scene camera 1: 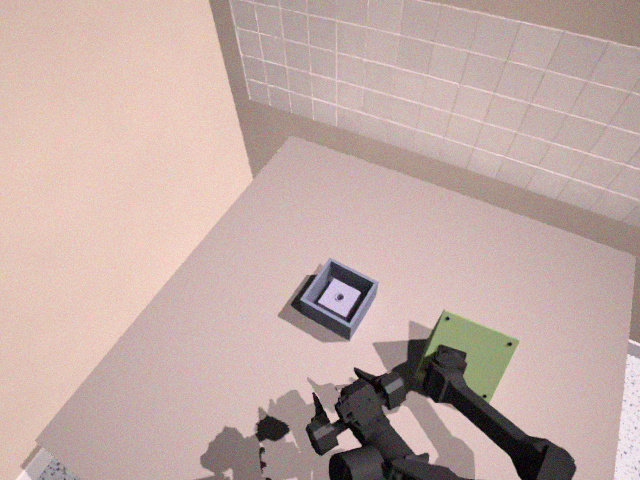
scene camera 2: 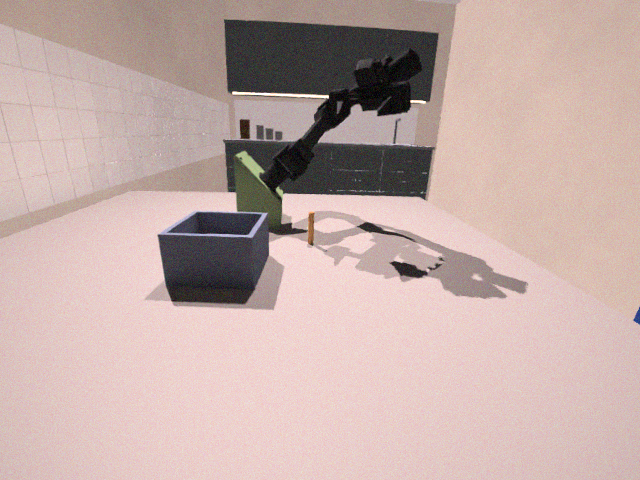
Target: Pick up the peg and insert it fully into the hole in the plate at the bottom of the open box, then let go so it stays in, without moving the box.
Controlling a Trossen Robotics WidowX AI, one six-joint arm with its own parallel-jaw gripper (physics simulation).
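Seen in the pictures: gripper, fingertip midpoint: (scene camera 1: 334, 381) (scene camera 2: 357, 115); arm's base at its link origin: (scene camera 1: 449, 360) (scene camera 2: 267, 183).
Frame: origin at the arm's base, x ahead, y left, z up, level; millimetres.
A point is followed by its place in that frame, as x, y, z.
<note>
The orange-brown peg (scene camera 2: 311, 228) {191, 106, -80} stands upright on the table in scene camera 2, between the box and the arm's shadow; in scene camera 1 it does not show, hidden behind the gripper. The open blue-grey box (scene camera 1: 325, 316) {330, -12, -39} (scene camera 2: 209, 260) {398, -101, -67} stands on the table. At its bottom lies a pale square plate (scene camera 1: 349, 304) {285, -80, -63} with a round hole (scene camera 1: 339, 297) {322, -100, -83} near its middle. My gripper (scene camera 1: 335, 382) {226, 193, 183} (scene camera 2: 383, 85) is open with nothing between its fingers. It is raised high above the table, well above the peg and apart from the box. Its fingers are hard to tell apart in scene camera 2.
The green sloped mount (scene camera 1: 478, 351) {-53, -30, 36} (scene camera 2: 250, 193) {54, -46, -20} carries the arm's base and stands behind the box in scene camera 2. A tiled wall (scene camera 1: 439, 87) (scene camera 2: 46, 124) runs along one side of the table (scene camera 1: 248, 289) {600, -41, -120} (scene camera 2: 330, 372) {620, 69, -120}, and a plain wall (scene camera 1: 113, 129) (scene camera 2: 542, 139) along another.
</note>
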